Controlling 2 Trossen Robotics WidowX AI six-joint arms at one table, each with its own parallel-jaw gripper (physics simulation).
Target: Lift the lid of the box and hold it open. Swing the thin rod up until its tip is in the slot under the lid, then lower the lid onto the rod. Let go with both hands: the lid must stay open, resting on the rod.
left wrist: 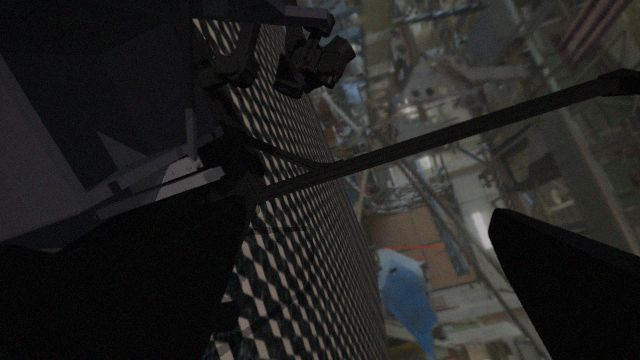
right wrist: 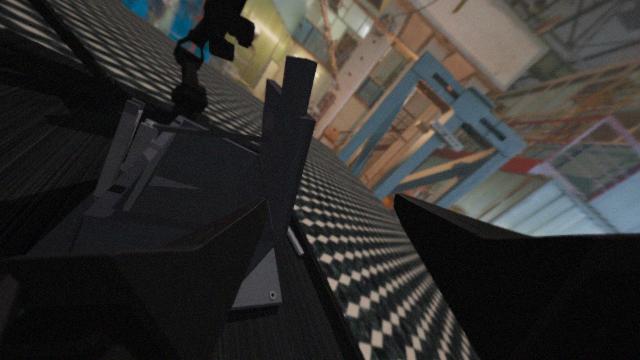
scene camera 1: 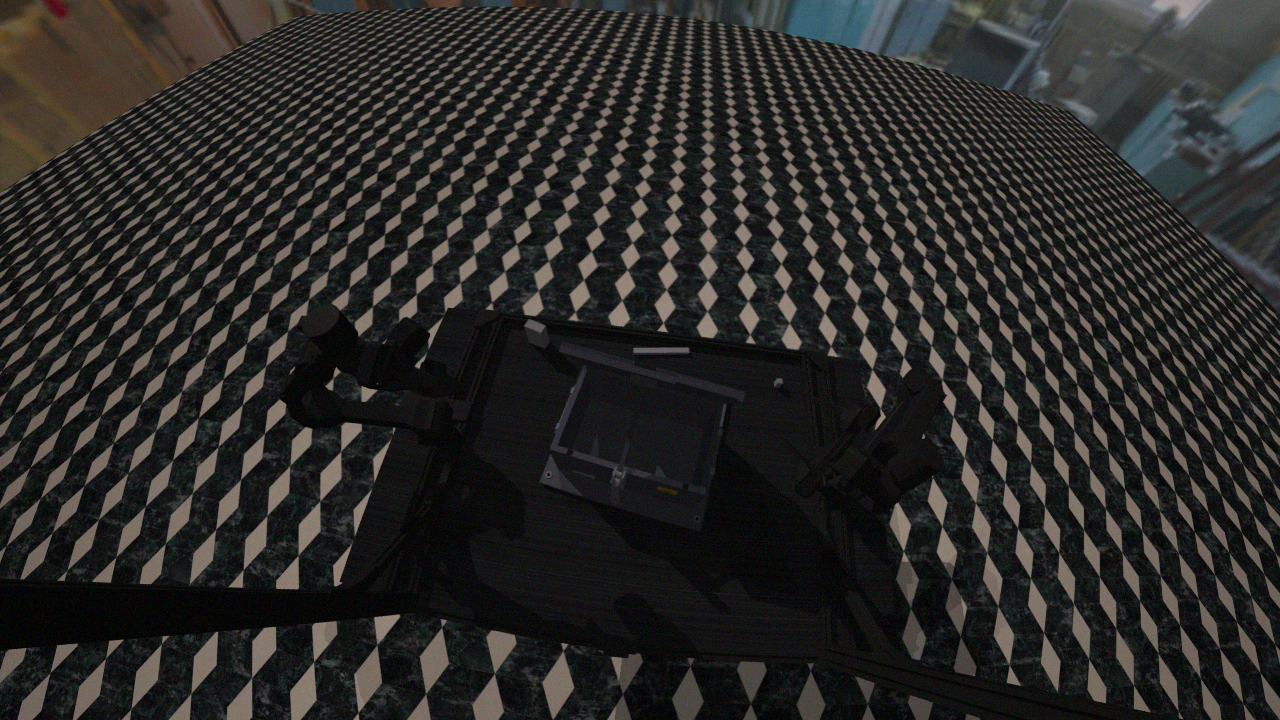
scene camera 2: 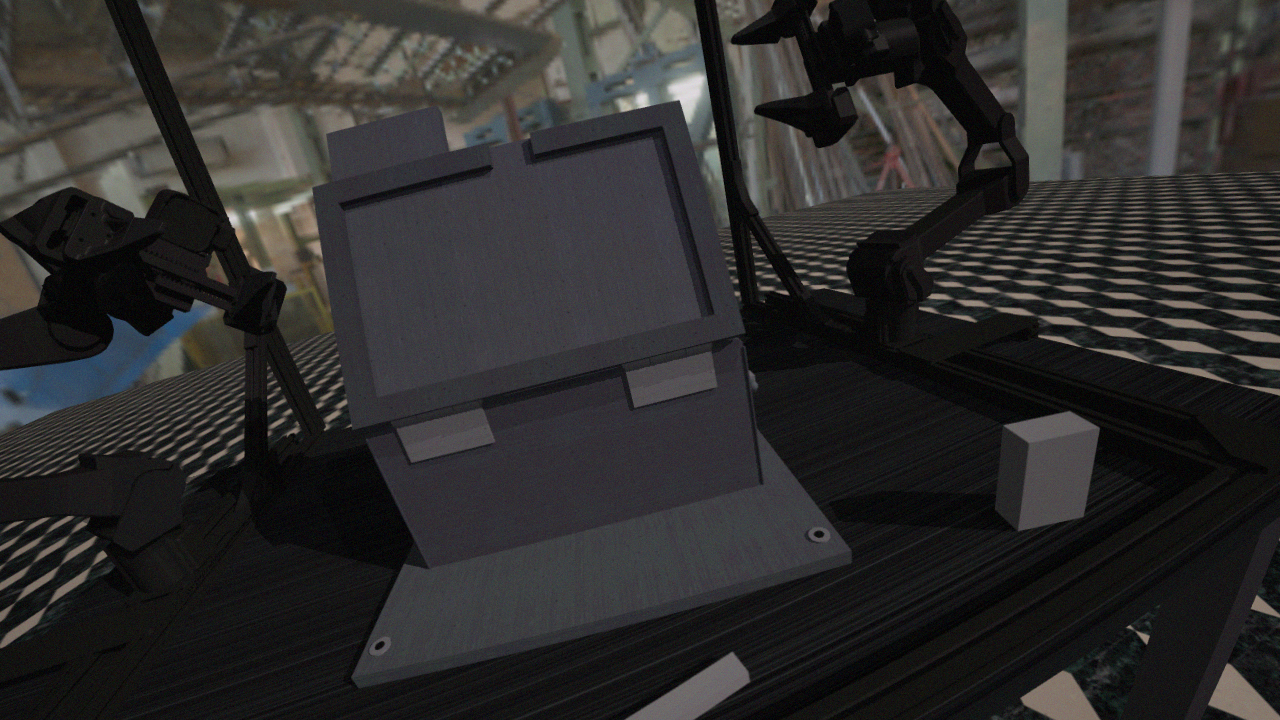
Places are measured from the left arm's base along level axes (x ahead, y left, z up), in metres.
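Pixels of known places: left gripper, fingertip midpoint: [left wrist: 366, 214] [right wrist: 220, 13] [scene camera 1: 454, 387] [scene camera 2: 743, 74]; right gripper, fingertip midpoint: [left wrist: 292, 32] [right wrist: 330, 202] [scene camera 1: 795, 417] [scene camera 2: 222, 254]; left arm's base, link origin: [scene camera 1: 446, 437] [scene camera 2: 893, 337]; right arm's base, link origin: [left wrist: 203, 81] [scene camera 1: 829, 486] [scene camera 2: 174, 575].
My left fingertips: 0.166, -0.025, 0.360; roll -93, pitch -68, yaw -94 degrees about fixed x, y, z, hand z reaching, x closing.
For each thing: its top centre in the pictures, then the offset to it from my left fingertips, as dx, dy, dz.
- white block, top centre: [scene camera 2: 1050, 426] [scene camera 1: 534, 325] -0.013, +0.334, -0.303
- white bar, top centre: [scene camera 1: 661, 350] [right wrist: 291, 233] +0.317, +0.352, -0.370
- small white piece, top centre: [scene camera 1: 779, 380] +0.635, +0.294, -0.355
The grey box [scene camera 1: 590, 460] [scene camera 2: 572, 492] stands mid-table with its lid [scene camera 1: 653, 368] [scene camera 2: 528, 277] [right wrist: 285, 165] open, steeply raised on its hinges. Neither gripper touches the lid. In the right wrist view a thin dark bar, seemingly the rod [right wrist: 210, 131], runs across the box towards the lid's lower far edge; whether its tip sits in the slot is too dark to tell. My left gripper [scene camera 2: 744, 76] [left wrist: 366, 214] is open and empty, raised beyond the box in scene camera 2. My right gripper [scene camera 1: 796, 466] [right wrist: 330, 202] is open and empty, to the right of the box in scene camera 1.
A white block [scene camera 1: 536, 332] [scene camera 2: 1045, 474] stands near the table's back left in scene camera 1. A white bar [scene camera 1: 660, 350] [scene camera 2: 698, 689] [right wrist: 295, 241] lies behind the box there, and a small white piece [scene camera 1: 778, 383] lies right of the lid. Dark frame posts flank the table.
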